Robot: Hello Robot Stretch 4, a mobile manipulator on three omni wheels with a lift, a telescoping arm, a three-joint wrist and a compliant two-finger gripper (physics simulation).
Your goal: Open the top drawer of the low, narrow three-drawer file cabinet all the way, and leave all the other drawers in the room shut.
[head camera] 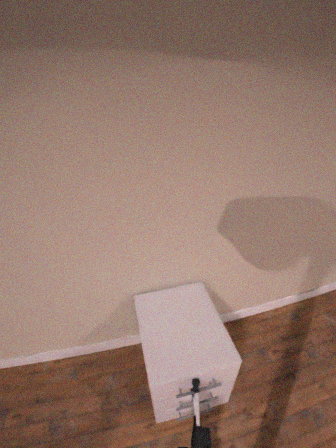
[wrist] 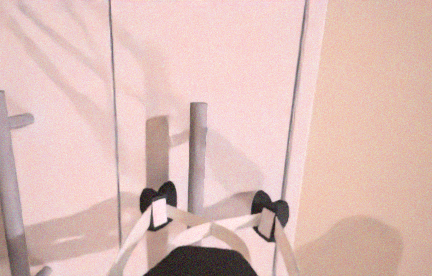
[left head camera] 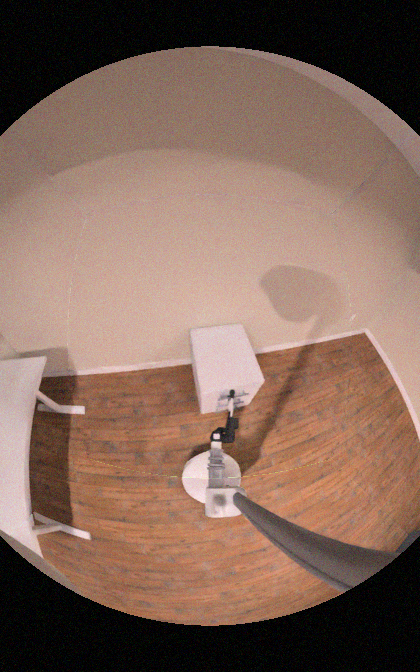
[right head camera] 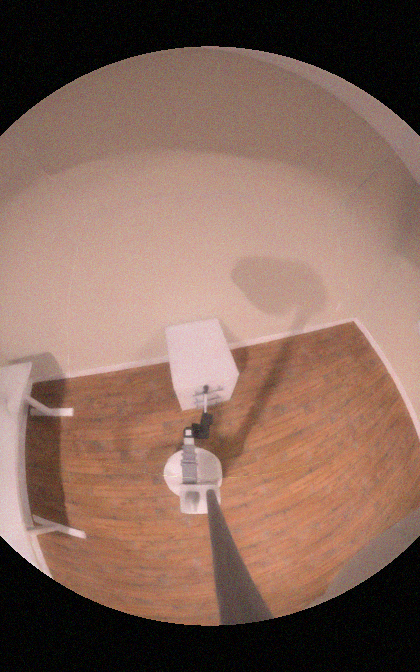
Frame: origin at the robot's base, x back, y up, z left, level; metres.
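Where they show: gripper, fingertip midpoint: (head camera: pixel 194 383) (wrist: pixel 214 201) (left head camera: pixel 230 391).
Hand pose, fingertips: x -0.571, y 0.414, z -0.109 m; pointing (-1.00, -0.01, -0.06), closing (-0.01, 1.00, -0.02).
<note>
Each offset is from my fingertips to the top centre of the thing. "pt": to the spot under its first point. Level surfaces: height alone.
The low white file cabinet {dx -0.262, dy +0.080, dz +0.043 m} (head camera: pixel 185 330) (left head camera: pixel 225 352) (right head camera: pixel 200 350) stands against the wall, its three grey bar handles facing the robot. In the wrist view the top drawer front {dx -0.012, dy +0.062, dz -0.009 m} (wrist: pixel 245 75) is the right-hand panel, flush with the cabinet edge. Its bar handle {pt dx +0.048, dy -0.013, dz +0.048 m} (wrist: pixel 198 155) runs upright in that view. The second drawer's handle {pt dx +0.040, dy -0.165, dz +0.022 m} (wrist: pixel 7 175) shows at the left edge. My gripper (head camera: pixel 195 384) (left head camera: pixel 231 394) (right head camera: pixel 205 389) (wrist: pixel 214 201) is open at the top drawer's handle, with one black fingertip on each side of the bar. The lower end of the bar is hidden behind the gripper.
A white table {dy +0.280 m} (left head camera: pixel 15 440) (right head camera: pixel 10 450) with white legs stands at the left. The robot's round white base (left head camera: pixel 192 475) (right head camera: pixel 174 472) is in front of the cabinet. The beige wall (head camera: pixel 150 175) rises behind the cabinet, with a white baseboard (head camera: pixel 75 350) along it.
</note>
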